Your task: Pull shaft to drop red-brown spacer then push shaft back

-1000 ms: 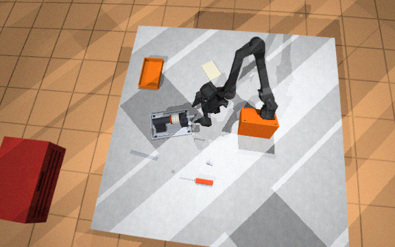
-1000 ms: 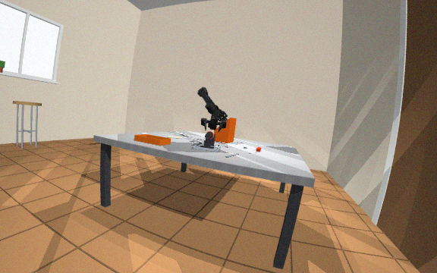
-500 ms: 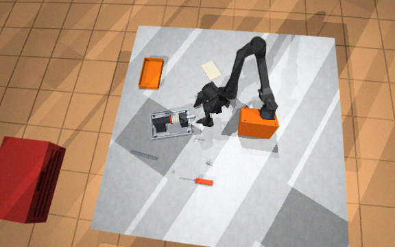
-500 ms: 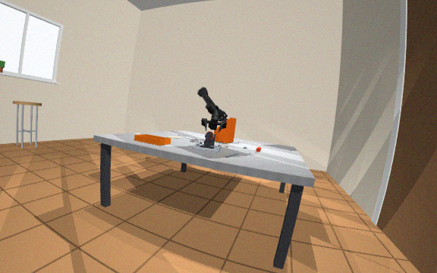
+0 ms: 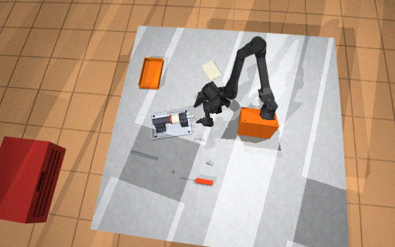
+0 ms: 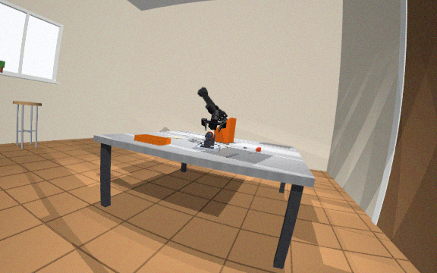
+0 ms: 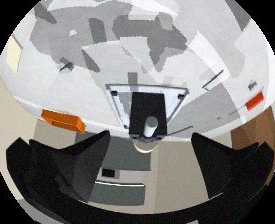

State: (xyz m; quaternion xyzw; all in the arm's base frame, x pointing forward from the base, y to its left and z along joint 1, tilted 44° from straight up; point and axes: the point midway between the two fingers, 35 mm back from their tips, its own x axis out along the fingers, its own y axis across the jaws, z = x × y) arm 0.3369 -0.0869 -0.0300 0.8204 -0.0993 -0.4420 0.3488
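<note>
Right now the shaft is 8 cm ahead of my gripper tip, 1 cm to the left of it and 2 cm below it. Round my gripper tip: grey bar 29 cm ahead, 20 cm to the left, 10 cm below; then red-brown spacer 13 cm ahead, 2 cm to the left, 2 cm below; then cream pad 9 cm behind, 33 cm to the right, 9 cm below.
</note>
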